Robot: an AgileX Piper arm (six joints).
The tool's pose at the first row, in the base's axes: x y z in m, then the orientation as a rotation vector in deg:
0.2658 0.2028 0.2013 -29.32 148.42 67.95
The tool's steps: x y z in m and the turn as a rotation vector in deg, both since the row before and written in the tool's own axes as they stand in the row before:
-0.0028 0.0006 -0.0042 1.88 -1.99 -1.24
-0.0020 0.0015 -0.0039 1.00 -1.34 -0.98
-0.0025 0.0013 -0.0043 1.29 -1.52 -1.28
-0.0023 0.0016 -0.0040 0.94 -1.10 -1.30
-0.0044 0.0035 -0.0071 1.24 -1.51 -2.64
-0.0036 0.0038 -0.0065 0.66 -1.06 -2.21
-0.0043 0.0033 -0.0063 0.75 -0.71 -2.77
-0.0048 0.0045 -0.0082 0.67 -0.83 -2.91
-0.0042 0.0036 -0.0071 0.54 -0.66 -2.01
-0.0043 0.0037 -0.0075 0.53 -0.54 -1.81
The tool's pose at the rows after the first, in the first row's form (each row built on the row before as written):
0.2678 0.2005 0.2054 -29.02 146.91 64.94
0.2685 0.1989 0.2097 -29.05 145.68 63.24
0.2695 0.1970 0.2144 -29.24 144.24 61.07
0.2700 0.1955 0.2190 -29.82 143.00 59.37
0.2706 0.1935 0.2278 -31.61 140.81 56.80
0.2701 0.1921 0.2360 -33.31 138.98 55.13
0.2701 0.1907 0.2442 -35.79 137.17 53.10
0.2690 0.1890 0.2545 -38.33 135.11 51.13
0.2678 0.1874 0.2633 -39.96 133.60 49.69
0.2662 0.1857 0.2724 -41.42 132.29 48.33

